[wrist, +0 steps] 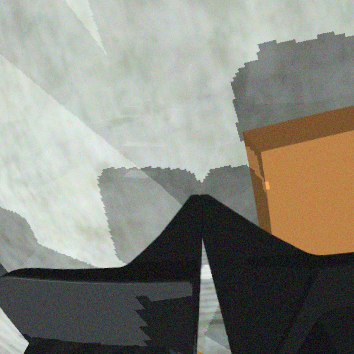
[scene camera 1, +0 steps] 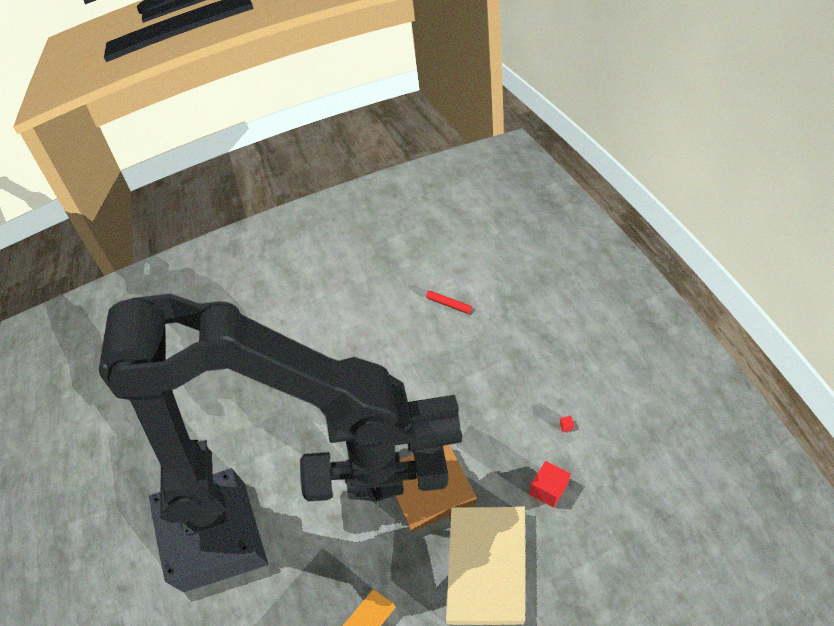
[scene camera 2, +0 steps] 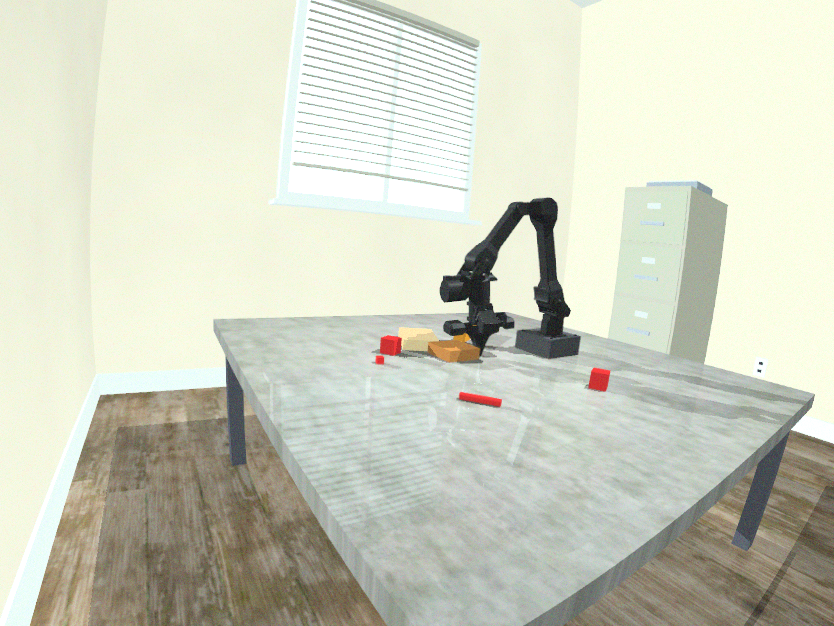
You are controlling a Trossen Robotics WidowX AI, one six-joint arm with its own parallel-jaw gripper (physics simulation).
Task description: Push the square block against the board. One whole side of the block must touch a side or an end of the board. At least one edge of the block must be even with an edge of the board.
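Where they show: gripper, fingertip midpoint: point(wrist: 198, 202) point(scene camera 1: 375, 498) point(scene camera 2: 479, 355); arm's base, origin of the base link: point(scene camera 1: 202, 509) point(scene camera 2: 551, 334).
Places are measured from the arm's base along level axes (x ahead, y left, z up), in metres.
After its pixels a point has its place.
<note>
The square block point(scene camera 1: 441, 491) {x 0.326, y -0.070, z -0.027 m} point(scene camera 2: 454, 351) {x 0.347, y 0.000, z -0.029 m} point(wrist: 310, 195) {x 0.277, y -0.021, z -0.027 m} is orange-brown and lies flat, partly hidden by the arm in scene camera 1. The board point(scene camera 1: 486, 572) {x 0.338, y -0.202, z -0.027 m} point(scene camera 2: 417, 338) {x 0.376, y -0.138, z -0.027 m} is pale yellow and lies close by. The block's near right corner is by the board's far left corner, and its sides are turned at an angle to the board's. Whether they touch is not clear. My gripper point(scene camera 2: 480, 351) {x 0.239, y -0.034, z -0.056 m} point(wrist: 198, 202) {x 0.239, y -0.034, z -0.056 m} is shut and empty, pointing down low beside the block on the arm-base side. In the wrist view the block is right of the fingertips, with a gap. Scene camera 1 hides the fingertips.
A red cube point(scene camera 1: 550, 483) {x 0.462, y -0.122, z -0.016 m} point(scene camera 2: 390, 345) {x 0.477, y -0.097, z -0.031 m} and a tiny red cube point(scene camera 1: 566, 423) {x 0.531, y -0.037, z -0.040 m} point(scene camera 2: 379, 359) {x 0.538, y -0.026, z -0.045 m} lie beyond the block. A red stick point(scene camera 1: 449, 301) {x 0.458, y 0.252, z -0.043 m} point(scene camera 2: 479, 399) {x 0.464, y 0.261, z -0.047 m} lies farther off. Another red cube point(scene camera 2: 598, 379) {x 0.149, y 0.296, z -0.032 m} shows in scene camera 2. An orange piece point(scene camera 1: 370, 609) {x 0.185, y -0.198, z -0.025 m} lies near the board.
</note>
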